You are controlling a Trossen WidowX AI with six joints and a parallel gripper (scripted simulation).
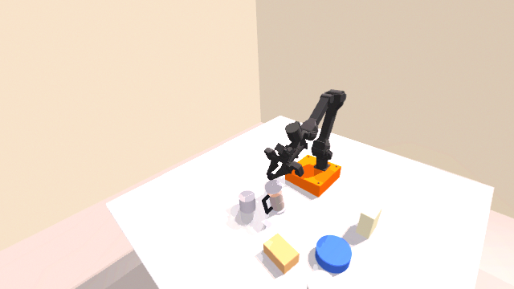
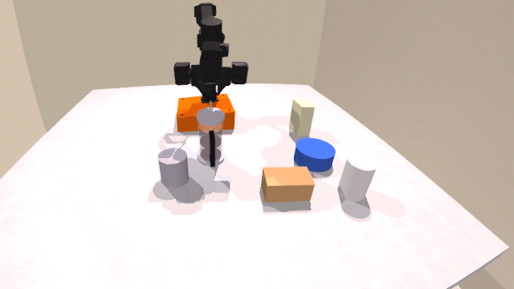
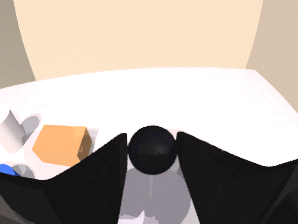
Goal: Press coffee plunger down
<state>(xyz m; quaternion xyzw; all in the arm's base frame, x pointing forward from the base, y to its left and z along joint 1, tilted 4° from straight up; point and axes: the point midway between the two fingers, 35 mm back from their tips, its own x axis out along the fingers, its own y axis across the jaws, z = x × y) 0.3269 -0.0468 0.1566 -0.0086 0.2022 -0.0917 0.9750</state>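
Right now my gripper tip is 100 mm above the coffee press and 10 mm past it. The rest, counted from my gripper tip: white cylinder 330 mm to the left, 200 mm ahead, 150 mm below; blue disc 300 mm to the left, 180 mm below, 40 mm ahead; cream block 360 mm to the left, 160 mm behind, 150 mm below.
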